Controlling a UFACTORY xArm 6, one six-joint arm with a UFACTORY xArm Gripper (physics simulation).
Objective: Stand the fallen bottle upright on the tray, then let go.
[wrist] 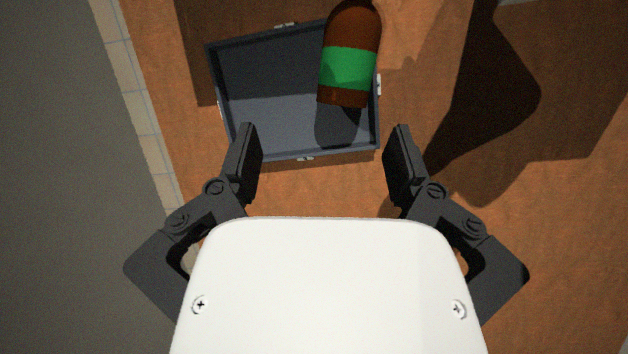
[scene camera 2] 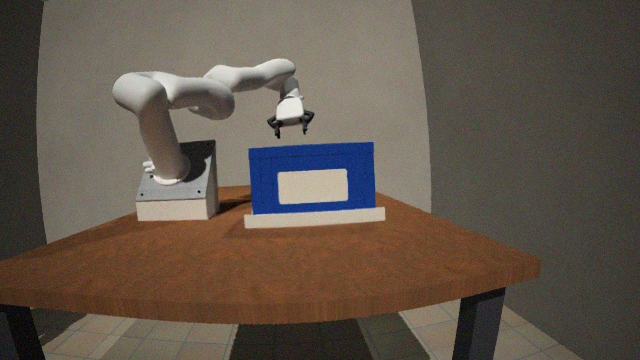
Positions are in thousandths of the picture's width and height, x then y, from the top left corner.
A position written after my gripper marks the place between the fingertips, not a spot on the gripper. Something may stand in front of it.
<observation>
I see my gripper (wrist: 515,394) and a white strip (scene camera 2: 499,607).
</observation>
